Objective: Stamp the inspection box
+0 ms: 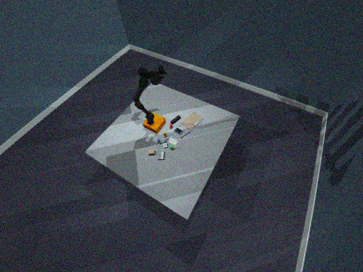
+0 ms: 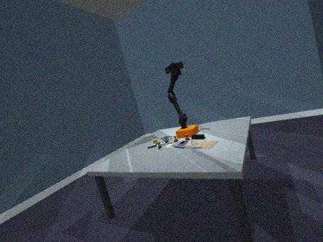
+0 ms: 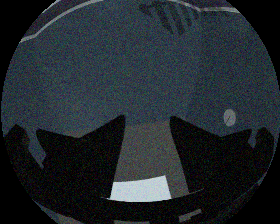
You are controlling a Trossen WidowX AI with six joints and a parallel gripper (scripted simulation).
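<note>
Now: gripper tip 730 mm above the green-knob stamp, 240 mm to the left of it and 180 mm short of it. From my gripper tip the other things lie so: dark rectangular pad (740 mm below, 100 mm ahead, 20 mm to the right); red-knobbed stamp (730 mm below, 20 mm to the right); blue-knob stamp (730 mm below, 260 mm to the right, 20 mm ahead).
</note>
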